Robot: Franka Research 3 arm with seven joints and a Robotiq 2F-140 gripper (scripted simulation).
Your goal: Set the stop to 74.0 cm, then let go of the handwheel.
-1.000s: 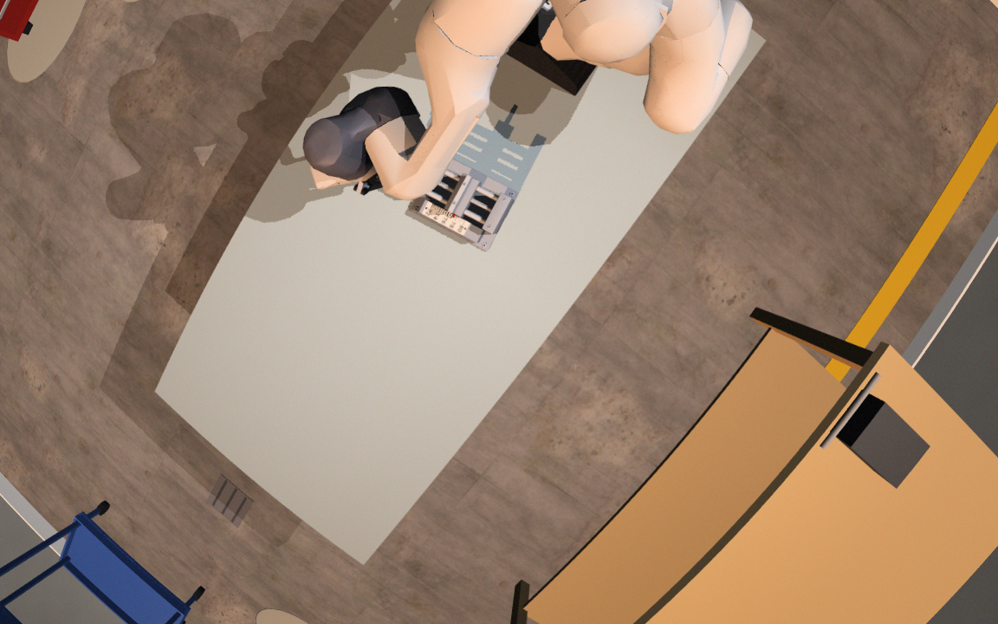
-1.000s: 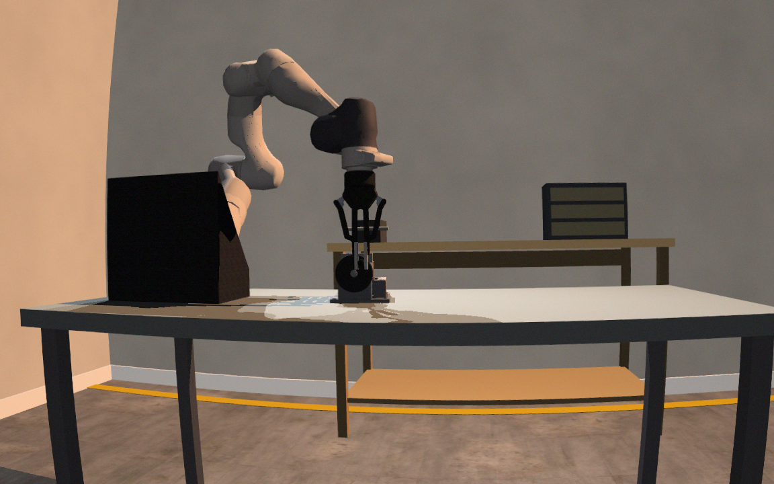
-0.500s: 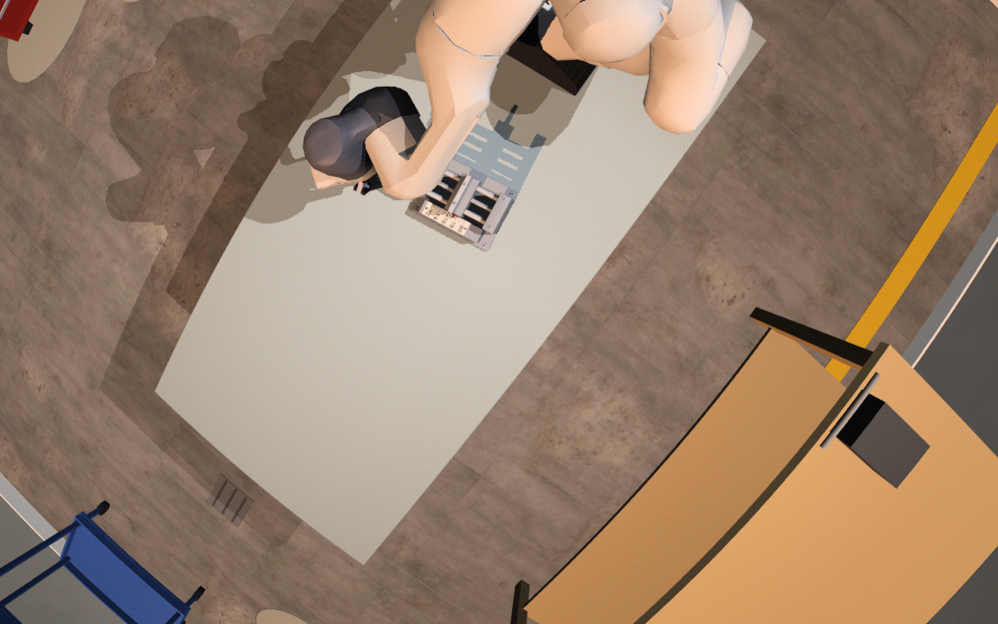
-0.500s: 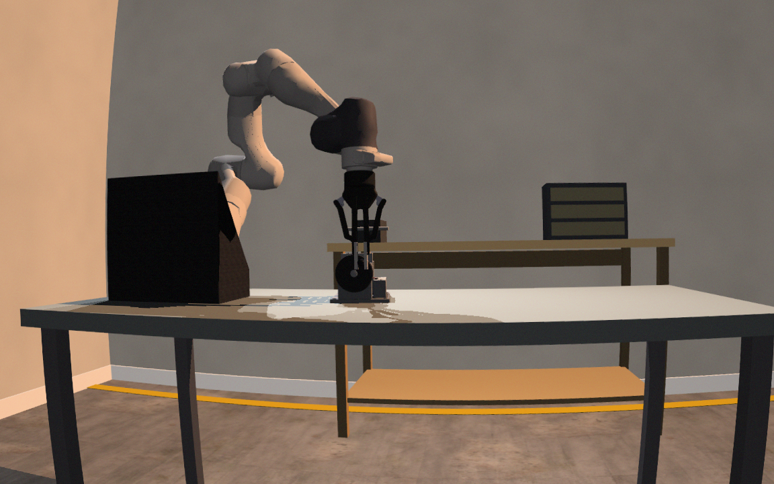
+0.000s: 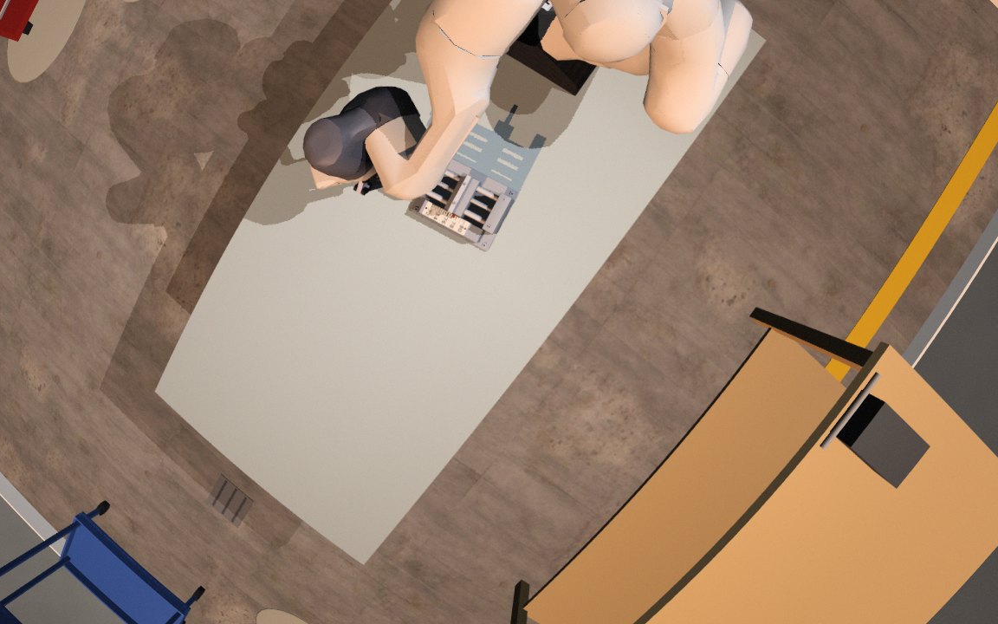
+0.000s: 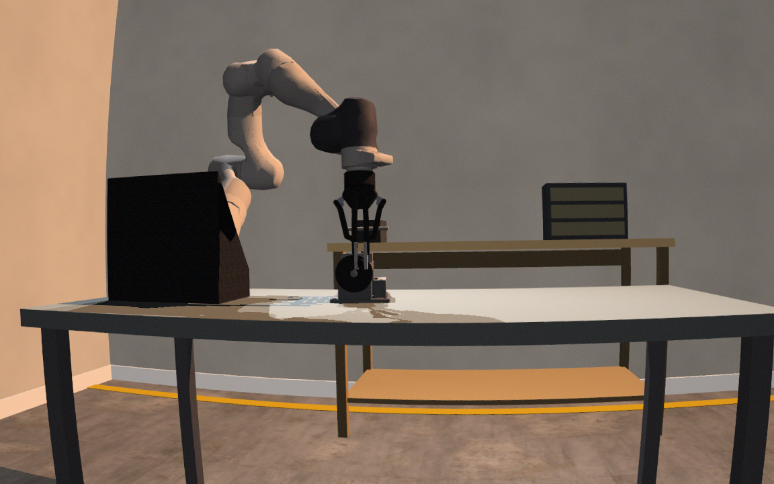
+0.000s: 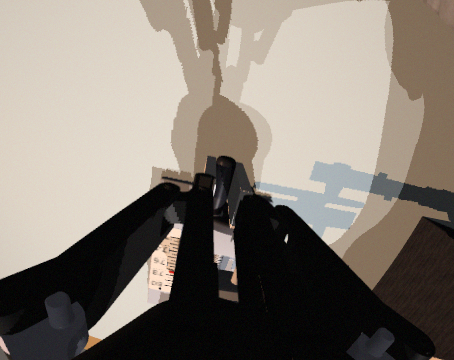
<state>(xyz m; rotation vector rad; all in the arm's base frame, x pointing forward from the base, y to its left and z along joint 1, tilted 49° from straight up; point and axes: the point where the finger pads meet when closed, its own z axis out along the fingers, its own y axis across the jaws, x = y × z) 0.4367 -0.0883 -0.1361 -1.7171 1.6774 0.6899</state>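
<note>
My gripper is now 2 cm to the right of the black handwheel, 2 cm above it and 1 cm past it.
</note>
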